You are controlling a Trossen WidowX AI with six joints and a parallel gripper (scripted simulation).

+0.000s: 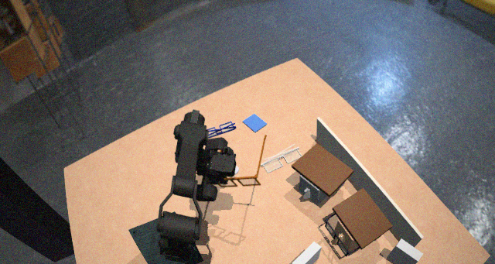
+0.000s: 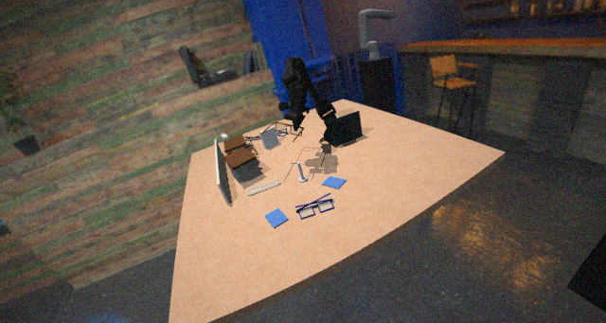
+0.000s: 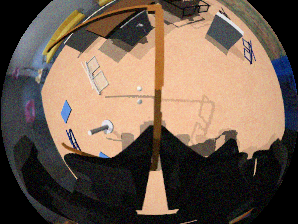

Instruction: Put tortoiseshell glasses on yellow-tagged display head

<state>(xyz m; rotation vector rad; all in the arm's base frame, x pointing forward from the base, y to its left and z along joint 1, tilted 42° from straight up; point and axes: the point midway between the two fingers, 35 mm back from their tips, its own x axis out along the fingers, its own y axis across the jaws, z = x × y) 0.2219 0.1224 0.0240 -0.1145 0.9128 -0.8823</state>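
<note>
The grey display head is 26 cm ahead of my gripper tip, 11 cm below it and 9 cm to the right of it. The rest, counted from my gripper tip: short grey post (15 cm to the left, 14 cm below, 6 cm ahead); long upright panel (39 cm ahead, 20 cm to the right, 11 cm below).
</note>
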